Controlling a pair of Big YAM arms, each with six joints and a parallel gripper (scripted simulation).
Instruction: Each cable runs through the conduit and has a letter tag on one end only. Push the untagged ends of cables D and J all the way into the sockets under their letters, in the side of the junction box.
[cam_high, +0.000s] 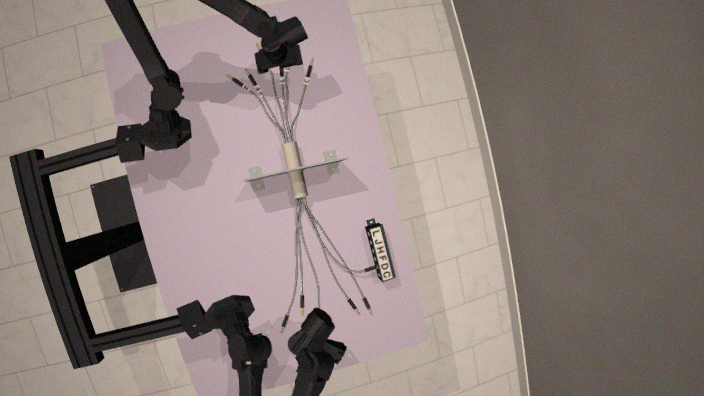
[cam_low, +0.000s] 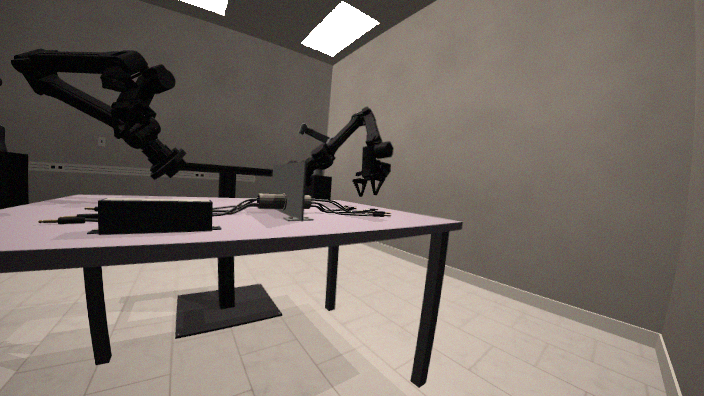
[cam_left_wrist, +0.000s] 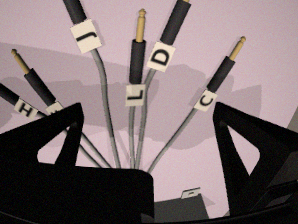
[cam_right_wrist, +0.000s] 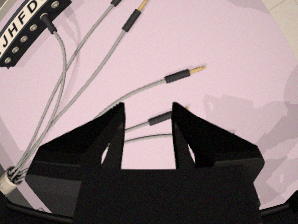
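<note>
My right hand is 5 cm past the untagged cable plug and 20 cm above it. Round my right hand: tagged plug (10 cm ahead, 88 cm to the left, 20 cm below).
</note>
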